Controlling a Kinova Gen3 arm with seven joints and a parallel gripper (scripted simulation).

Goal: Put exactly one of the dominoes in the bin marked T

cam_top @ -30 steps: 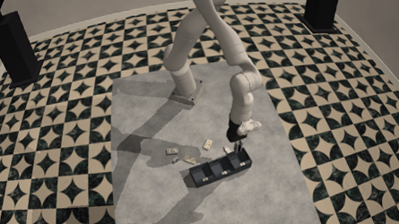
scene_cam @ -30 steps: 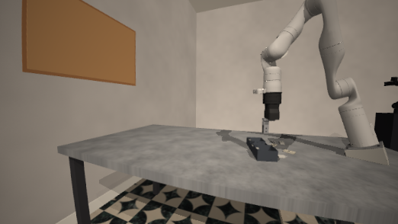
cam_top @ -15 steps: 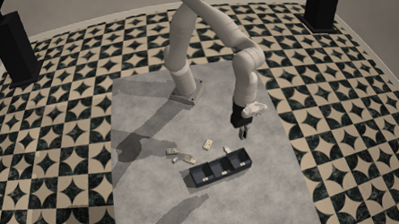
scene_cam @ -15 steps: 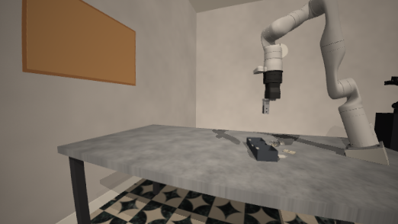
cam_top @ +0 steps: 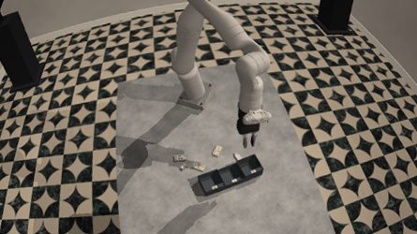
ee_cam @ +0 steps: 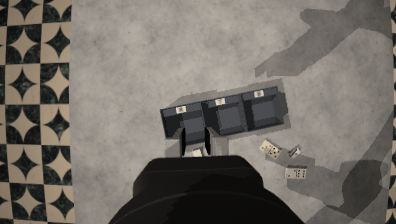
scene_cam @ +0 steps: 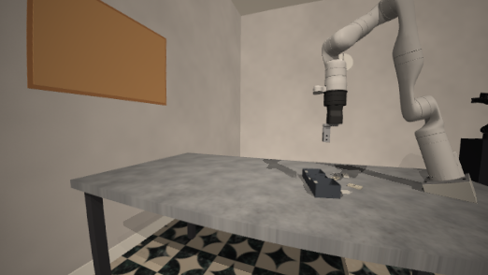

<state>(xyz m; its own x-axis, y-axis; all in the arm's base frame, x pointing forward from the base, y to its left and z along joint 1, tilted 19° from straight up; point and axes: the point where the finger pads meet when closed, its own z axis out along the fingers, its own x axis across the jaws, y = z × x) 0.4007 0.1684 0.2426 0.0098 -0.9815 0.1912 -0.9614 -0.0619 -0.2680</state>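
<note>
Now: the domino 200 mm below my hand, 180 mm to the right of it and 70 mm behind it. From my hand the other things lie so: three-compartment bin: 180 mm below, 60 mm to the right, 10 mm ahead.
</note>
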